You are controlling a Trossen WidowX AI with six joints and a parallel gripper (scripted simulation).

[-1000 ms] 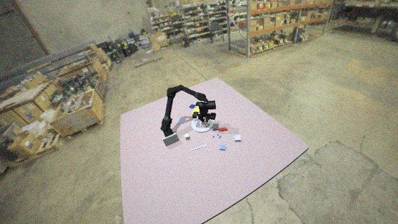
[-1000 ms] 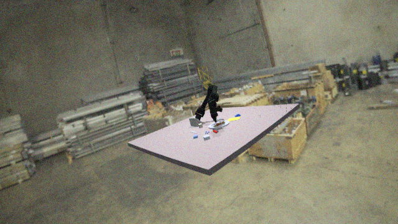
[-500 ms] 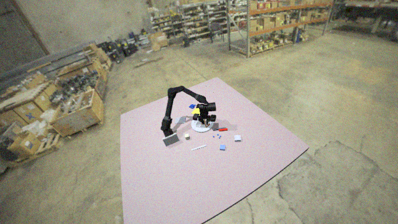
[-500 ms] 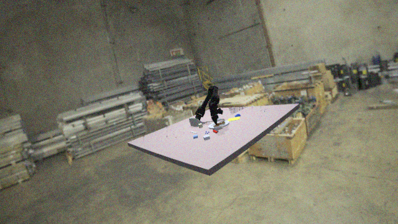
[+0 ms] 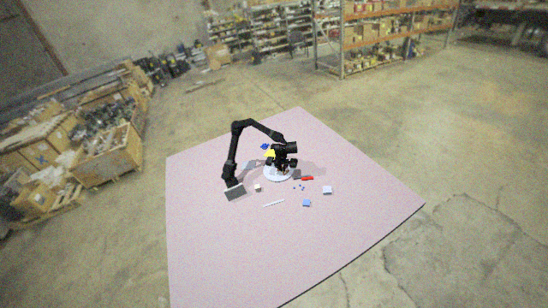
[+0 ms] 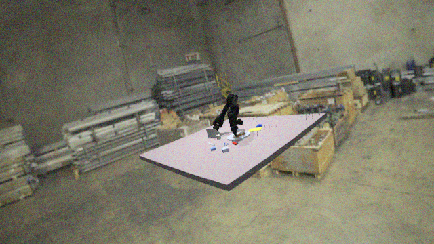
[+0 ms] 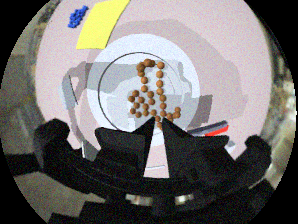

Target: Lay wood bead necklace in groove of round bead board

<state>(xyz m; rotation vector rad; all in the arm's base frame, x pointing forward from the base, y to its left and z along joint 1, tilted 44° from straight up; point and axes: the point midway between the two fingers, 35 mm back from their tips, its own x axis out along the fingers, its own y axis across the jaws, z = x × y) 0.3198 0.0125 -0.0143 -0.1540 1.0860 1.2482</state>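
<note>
My gripper tip is now 18 cm past the cream cube and 5 cm to the left of it. The rest, counted from my gripper tip: white stick 13 cm behind, 18 cm to the right, 2 cm below; then red-handled tool 10 cm ahead, 10 cm to the right, 1 cm below; then yellow sheet 1 cm ahead, 22 cm to the left, 2 cm below.
</note>
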